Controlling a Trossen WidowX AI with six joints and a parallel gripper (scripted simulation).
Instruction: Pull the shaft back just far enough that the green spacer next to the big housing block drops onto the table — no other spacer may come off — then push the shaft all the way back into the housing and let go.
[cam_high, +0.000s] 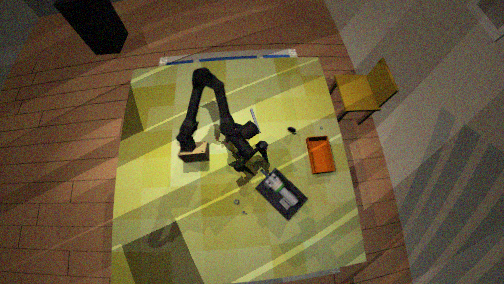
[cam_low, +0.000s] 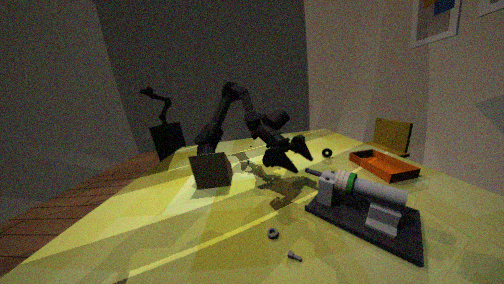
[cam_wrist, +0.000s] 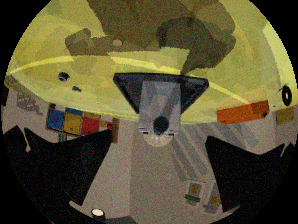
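Now: the green spacer 9 cm ahead of my gripper tip, 9 cm to the right of it and 1 cm below it. Also, from my gripper tip: orange tray 33 cm ahead, 10 cm to the left, 8 cm below; then black ring 18 cm ahead, 24 cm to the left, 7 cm below.
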